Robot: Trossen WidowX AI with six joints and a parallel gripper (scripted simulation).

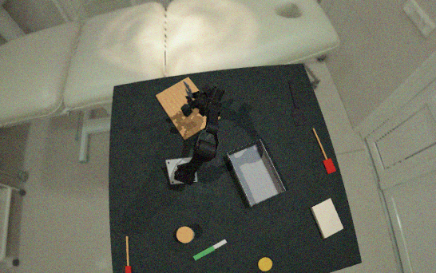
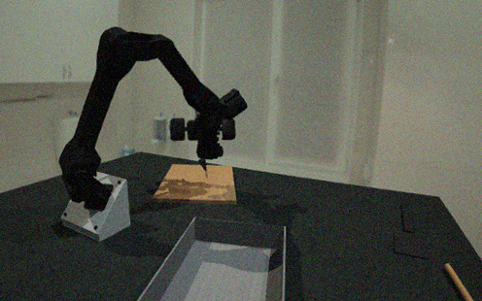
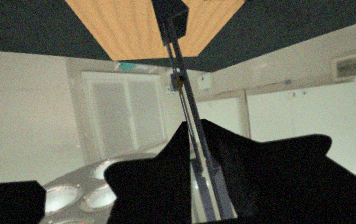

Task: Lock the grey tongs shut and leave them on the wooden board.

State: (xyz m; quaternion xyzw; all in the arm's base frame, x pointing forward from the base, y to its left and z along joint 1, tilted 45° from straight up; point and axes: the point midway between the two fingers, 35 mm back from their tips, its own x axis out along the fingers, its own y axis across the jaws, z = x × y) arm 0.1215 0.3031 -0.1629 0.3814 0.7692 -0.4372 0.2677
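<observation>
The wooden board is 17 cm below my gripper tip, 4 cm to the left of it and 1 cm behind it. From my gripper tip the other things lie so: red-headed spatula: 68 cm ahead, 45 cm to the right, 17 cm below; then roasting tin: 45 cm to the right, 25 cm ahead, 15 cm below; then yellow disc: 91 cm to the right, 18 cm ahead, 17 cm below.
</observation>
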